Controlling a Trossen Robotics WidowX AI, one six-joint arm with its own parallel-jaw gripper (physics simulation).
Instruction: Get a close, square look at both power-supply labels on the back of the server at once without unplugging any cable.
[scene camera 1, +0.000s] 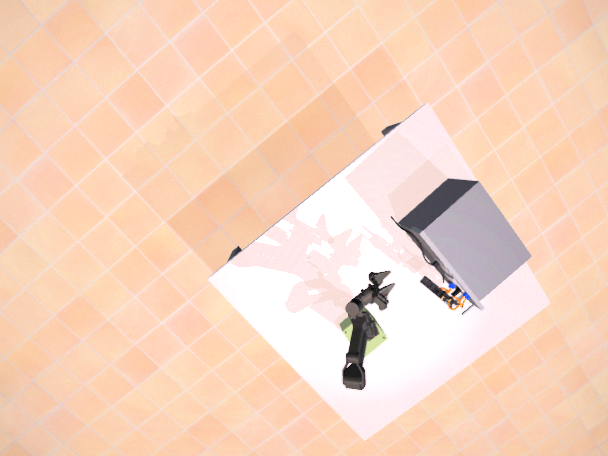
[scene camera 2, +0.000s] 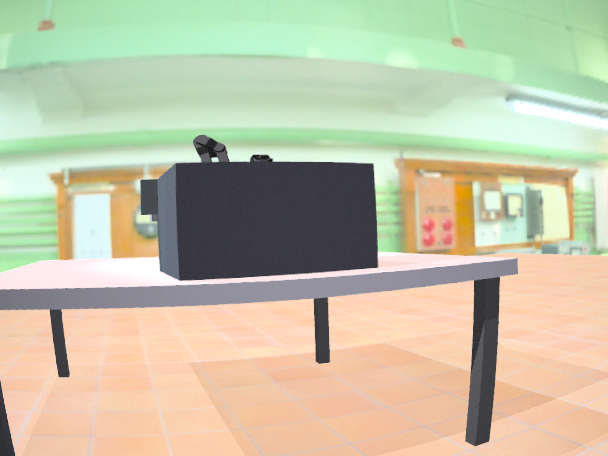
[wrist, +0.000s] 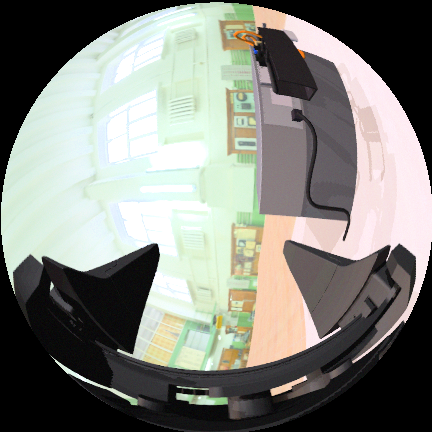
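Pixels of known places: gripper, between the fingertips: (scene camera 1: 392, 276) (wrist: 223, 249); arm's base, origin of its link: (scene camera 1: 370, 331).
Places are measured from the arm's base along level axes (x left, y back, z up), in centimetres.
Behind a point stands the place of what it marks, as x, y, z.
The server (scene camera 1: 482, 235) @(10.2, -63.2, 9.4) (scene camera 2: 275, 220) @(7.2, -75.4, -2.7) (wrist: 280, 185) @(22.7, -42.5, 5.5) is a large grey box on the table. In the wrist view its back is seen very obliquely, near the upper right rim. A pale patch (wrist: 281, 111) @(8.1, -43.3, 5.2) shows beside a black plug (wrist: 296, 115) @(9.0, -41.1, 2.9); no label text is readable. A black cable (wrist: 314, 160) @(16.9, -40.8, -0.5) hangs from that plug. A long black box (scene camera 1: 434, 288) @(-0.6, -35.2, 2.7) (wrist: 287, 65) @(3.3, -32.3, 5.6) stands out from the back and covers part of it; a second label cannot be made out. My gripper (scene camera 1: 391, 279) @(22.5, -22.7, 12.7) (wrist: 223, 249) @(22.5, -22.7, 12.7) is open and empty, apart from the server, on its cable side.
Orange cables (scene camera 1: 454, 304) @(-12.6, -38.0, 4.3) (wrist: 245, 36) @(-10.8, -38.7, 10.0) and blue connectors (scene camera 1: 452, 285) @(-4.7, -42.4, 3.3) (wrist: 256, 51) @(-8.6, -43.0, 8.2) cluster by the black box. My arm (scene camera 1: 357, 340) @(14.2, 3.9, 20.1) (scene camera 2: 202, 145) @(5.4, 9.2, 26.6) stands over a green plate (scene camera 1: 376, 345) @(-4.3, 1.5, 4.9) on the white table (scene camera 1: 400, 380) @(-45.6, 6.4, -13.8) (scene camera 2: 425, 267) @(37.3, -83.6, -13.8). Scene camera 2 faces the server's opposite side.
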